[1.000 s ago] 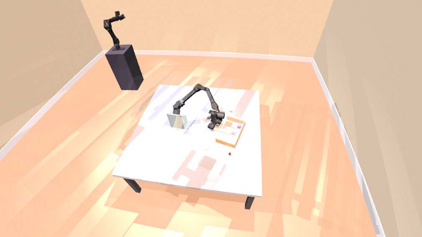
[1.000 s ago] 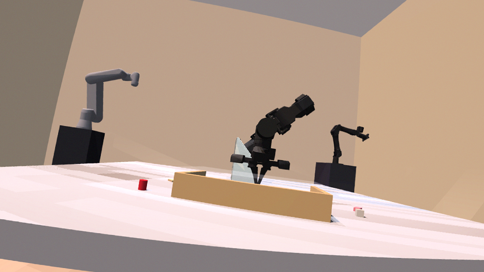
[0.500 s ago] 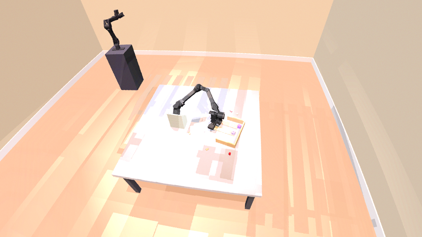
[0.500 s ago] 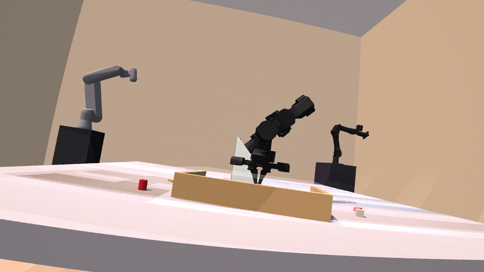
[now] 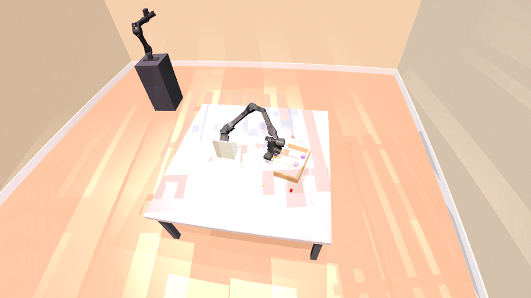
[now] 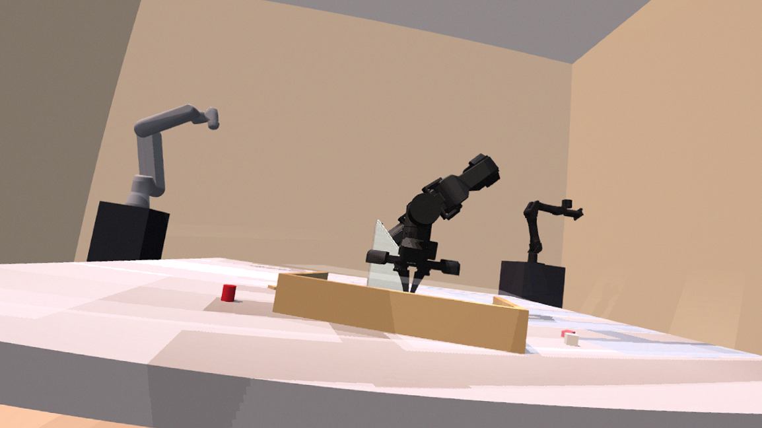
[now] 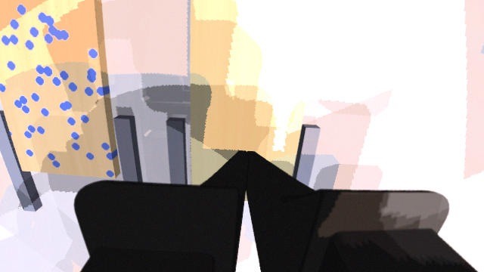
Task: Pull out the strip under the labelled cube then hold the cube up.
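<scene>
My gripper tip is 90 mm short of the pale wooden strip and 30 mm to the left of it.
</scene>
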